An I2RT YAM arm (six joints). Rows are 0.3 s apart.
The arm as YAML. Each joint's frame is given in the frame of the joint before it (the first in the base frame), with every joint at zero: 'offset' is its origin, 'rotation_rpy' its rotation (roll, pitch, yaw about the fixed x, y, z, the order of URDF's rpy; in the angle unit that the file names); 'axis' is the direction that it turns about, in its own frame. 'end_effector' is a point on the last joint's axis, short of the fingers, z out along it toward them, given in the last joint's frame.
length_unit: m
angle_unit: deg
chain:
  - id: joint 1
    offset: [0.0, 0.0, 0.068]
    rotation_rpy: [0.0, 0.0, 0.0]
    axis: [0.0, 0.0, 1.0]
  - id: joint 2
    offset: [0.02, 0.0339, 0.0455]
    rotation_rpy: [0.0, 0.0, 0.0]
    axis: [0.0, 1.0, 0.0]
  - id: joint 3
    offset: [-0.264, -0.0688, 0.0]
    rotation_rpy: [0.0, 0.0, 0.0]
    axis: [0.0, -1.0, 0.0]
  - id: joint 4
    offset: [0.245, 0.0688, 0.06]
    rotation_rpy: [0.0, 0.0, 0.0]
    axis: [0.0, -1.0, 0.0]
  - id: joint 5
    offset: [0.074, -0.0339, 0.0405]
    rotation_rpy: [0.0, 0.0, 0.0]
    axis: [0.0, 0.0, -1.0]
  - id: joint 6
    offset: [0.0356, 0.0, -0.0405]
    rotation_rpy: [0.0, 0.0, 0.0]
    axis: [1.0, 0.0, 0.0]
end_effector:
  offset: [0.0, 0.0, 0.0]
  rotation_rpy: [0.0, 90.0, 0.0]
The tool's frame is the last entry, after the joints.
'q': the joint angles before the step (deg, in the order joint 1, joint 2, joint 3, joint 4, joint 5, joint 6). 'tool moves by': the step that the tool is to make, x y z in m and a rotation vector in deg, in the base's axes. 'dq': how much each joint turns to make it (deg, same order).
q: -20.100 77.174 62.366 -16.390 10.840 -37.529
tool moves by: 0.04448 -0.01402 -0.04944 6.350 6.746 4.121
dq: -0.218 13.148 3.450 1.105 -5.634 0.439
